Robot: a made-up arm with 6 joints.
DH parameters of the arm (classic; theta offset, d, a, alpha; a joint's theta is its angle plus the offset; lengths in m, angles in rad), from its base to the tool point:
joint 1: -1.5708 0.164 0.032 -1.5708
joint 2: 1.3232 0 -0.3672 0
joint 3: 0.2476 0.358 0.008 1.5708
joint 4: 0 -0.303 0.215 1.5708
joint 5: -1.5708 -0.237 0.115 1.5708
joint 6: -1.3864 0 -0.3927 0
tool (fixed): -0.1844 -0.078 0 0
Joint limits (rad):
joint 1: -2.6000..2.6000
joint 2: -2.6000..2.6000
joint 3: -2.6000..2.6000
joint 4: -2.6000..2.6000
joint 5: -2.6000..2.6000
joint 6: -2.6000..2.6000
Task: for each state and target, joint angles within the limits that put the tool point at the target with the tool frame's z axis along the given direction. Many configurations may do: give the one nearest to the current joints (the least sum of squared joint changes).
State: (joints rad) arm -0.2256 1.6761 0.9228 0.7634 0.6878 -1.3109
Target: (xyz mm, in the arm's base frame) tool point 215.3 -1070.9 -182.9 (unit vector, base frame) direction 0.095 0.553 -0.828
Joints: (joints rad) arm -0.0495 2.3806 1.4215 -0.0677 0.0682 -0.8630
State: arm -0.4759 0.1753 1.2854 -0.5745 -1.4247 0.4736
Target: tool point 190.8 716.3 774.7 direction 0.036 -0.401 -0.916
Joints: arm 0.4451 -0.3039 1.8431 0.3826 -1.1862 0.6371
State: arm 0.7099 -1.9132 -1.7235 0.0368 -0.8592 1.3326
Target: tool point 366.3 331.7 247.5 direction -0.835 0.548 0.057
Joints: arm 1.0184 -1.5687 -0.6981 -0.0389 -0.7526 1.1217
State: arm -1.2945 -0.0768 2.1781 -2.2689 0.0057 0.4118
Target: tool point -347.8 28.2 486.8 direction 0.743 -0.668 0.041
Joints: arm -1.4837 0.5965 2.1679 -1.9481 -0.6675 0.9269
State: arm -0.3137 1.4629 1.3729 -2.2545 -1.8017 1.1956
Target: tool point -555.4 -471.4 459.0 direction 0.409 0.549 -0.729
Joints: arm -0.6336 1.6229 0.6990 -2.1318 -1.5653 1.3093
